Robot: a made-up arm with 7 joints.
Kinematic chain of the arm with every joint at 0, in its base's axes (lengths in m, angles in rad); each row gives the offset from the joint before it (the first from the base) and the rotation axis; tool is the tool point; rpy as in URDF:
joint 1: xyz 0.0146 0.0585 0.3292 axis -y
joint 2: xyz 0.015 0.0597 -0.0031 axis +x
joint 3: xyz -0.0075 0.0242 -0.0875 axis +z
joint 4: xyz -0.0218 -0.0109 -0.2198 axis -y
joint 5: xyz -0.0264 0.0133 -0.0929 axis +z
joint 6: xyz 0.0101 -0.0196 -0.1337 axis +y
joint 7: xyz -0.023 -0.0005 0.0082 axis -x
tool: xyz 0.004 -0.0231 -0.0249 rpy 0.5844 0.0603 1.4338
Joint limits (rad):
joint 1: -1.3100..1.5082
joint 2: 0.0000..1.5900
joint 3: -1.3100..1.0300
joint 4: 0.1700..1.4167
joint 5: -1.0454..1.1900
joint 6: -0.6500..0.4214
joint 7: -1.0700..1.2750
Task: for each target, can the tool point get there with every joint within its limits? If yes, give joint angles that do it. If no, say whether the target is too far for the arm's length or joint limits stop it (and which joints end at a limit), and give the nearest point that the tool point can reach.
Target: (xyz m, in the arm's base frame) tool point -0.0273 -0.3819 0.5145
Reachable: no: joint limits stop it (at a limit: joint 1, joint 2, joint 4, joint 5, joint 6) | nearest point 0.3490 -0.0720 0.3874 | short by 0.504 m
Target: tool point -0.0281 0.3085 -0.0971
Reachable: yes | joints -0.2677 0.7003 -0.8415 1.0033 0.2661 0.1681 0.6487
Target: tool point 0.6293 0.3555 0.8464
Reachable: no: too far | nearest point 0.4337 0.2838 0.5186 | short by 0.388 m
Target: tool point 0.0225 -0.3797 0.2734
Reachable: no: joint limits stop it (at a limit: joint 2, joint 3, joint 4, joint 5, joint 6) | nearest point 0.0612 -0.0775 0.0002 | short by 0.409 m
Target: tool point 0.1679 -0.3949 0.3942
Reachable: no: joint limits stop it (at a limit: joint 1, joint 2, joint 3, joint 4, joint 5, joint 6) | nearest point 0.3503 -0.0808 0.3652 | short by 0.364 m
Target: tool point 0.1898 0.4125 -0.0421
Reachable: yes | joints -0.0097 0.4754 0.4537 1.0042 0.5763 -0.2659 -0.8480
